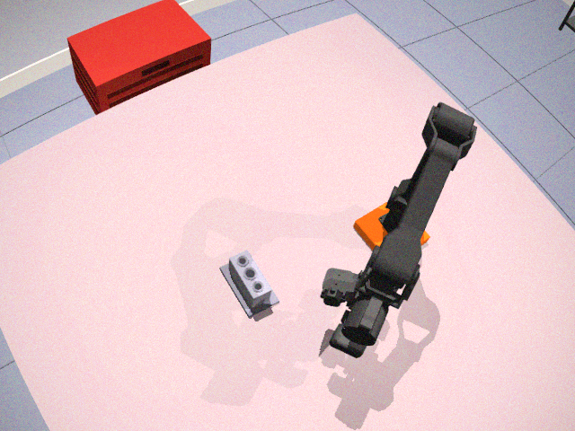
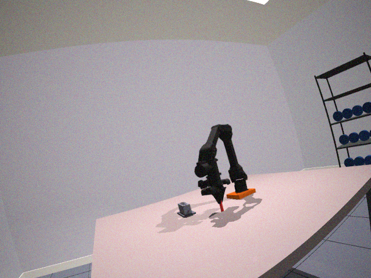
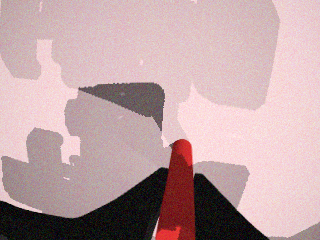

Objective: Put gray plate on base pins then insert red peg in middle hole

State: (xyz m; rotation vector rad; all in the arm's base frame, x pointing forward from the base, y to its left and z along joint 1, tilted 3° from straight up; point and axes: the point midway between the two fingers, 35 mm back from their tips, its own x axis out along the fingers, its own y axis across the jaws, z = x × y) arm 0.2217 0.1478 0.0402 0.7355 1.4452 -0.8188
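Right now my gripper tip is 180 mm to the left of the gray plate and 130 mm short of it. From my gripper tip the other things lie so: red peg right at my gripper tip.
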